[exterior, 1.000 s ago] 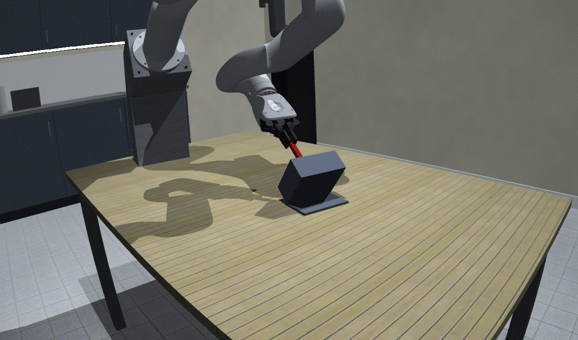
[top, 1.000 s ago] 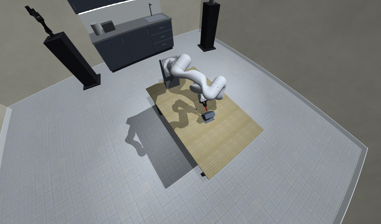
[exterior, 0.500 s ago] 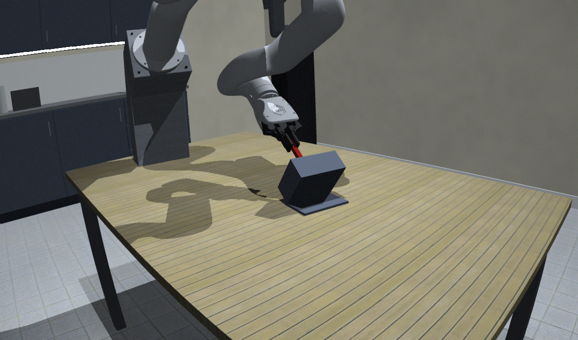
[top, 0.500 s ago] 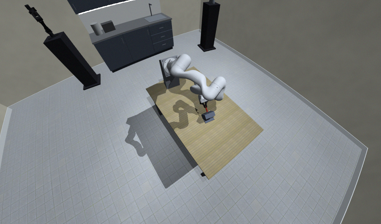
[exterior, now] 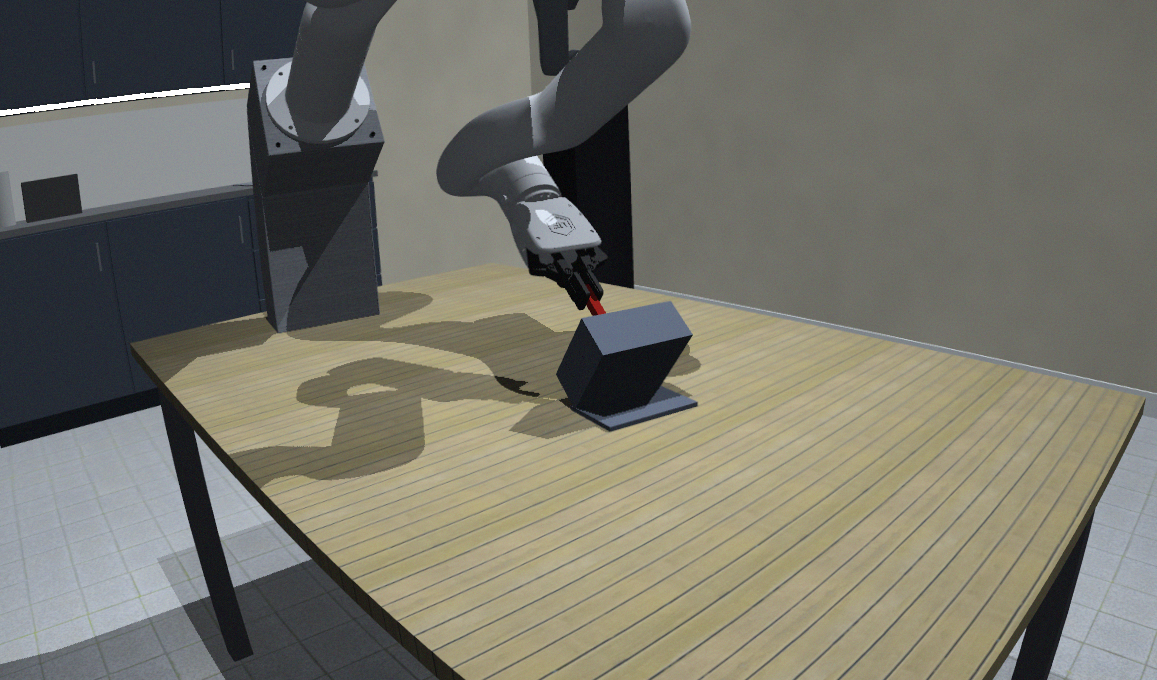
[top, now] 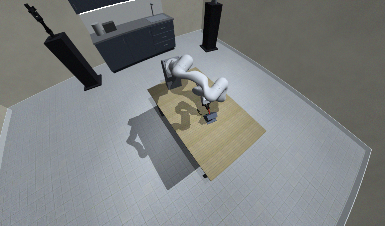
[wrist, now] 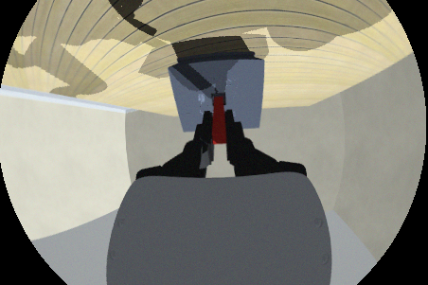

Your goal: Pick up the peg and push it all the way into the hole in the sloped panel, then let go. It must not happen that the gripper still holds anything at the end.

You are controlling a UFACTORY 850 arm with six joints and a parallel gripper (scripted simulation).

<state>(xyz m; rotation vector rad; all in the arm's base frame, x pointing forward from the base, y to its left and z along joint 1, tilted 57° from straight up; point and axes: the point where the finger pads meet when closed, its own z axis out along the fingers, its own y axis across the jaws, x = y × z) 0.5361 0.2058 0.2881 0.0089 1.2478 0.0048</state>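
Right now the thin base plate is 130 mm below my hand and 110 mm ahead of it. Also, from my hand: red peg 30 mm ahead, 20 mm below.
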